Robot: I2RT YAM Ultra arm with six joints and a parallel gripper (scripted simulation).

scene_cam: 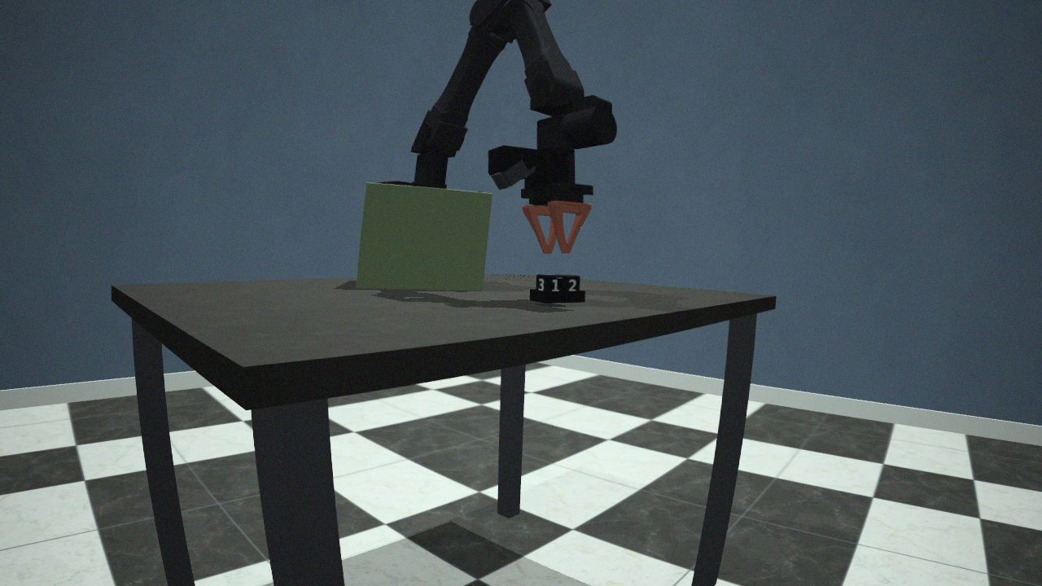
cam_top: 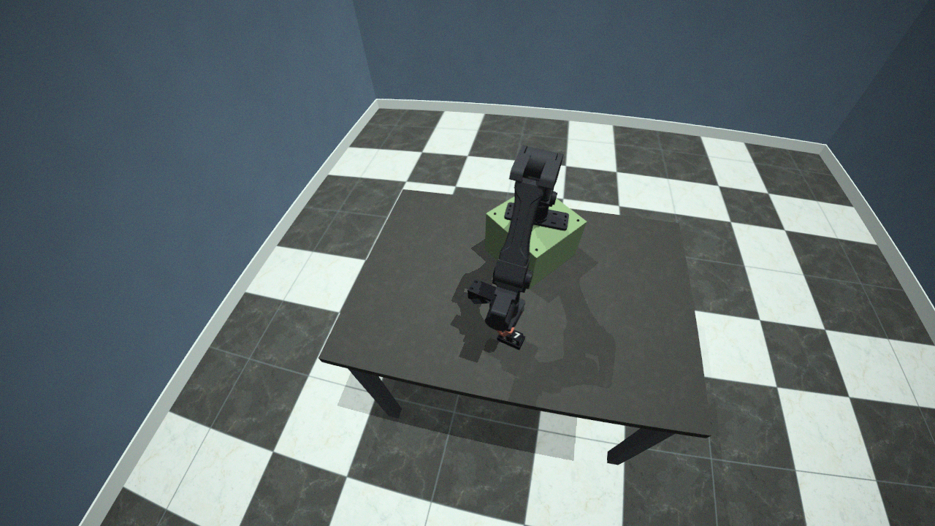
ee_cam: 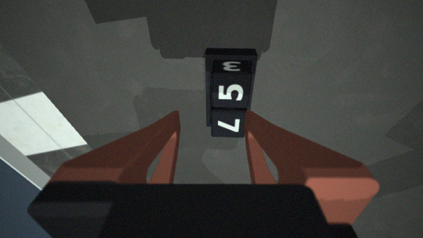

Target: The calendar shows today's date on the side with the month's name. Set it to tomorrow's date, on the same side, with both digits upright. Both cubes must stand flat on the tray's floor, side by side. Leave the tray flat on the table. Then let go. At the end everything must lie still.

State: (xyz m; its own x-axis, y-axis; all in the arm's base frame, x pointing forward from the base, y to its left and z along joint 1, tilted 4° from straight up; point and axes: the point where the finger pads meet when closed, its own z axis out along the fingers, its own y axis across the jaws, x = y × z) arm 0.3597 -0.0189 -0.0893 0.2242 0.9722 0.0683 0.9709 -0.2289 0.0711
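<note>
My gripper is now 10 mm past the calendar cube and 60 mm above it. From my hand the other things lie so: black tray: 10 mm behind, 20 mm to the left, 70 mm below.
</note>
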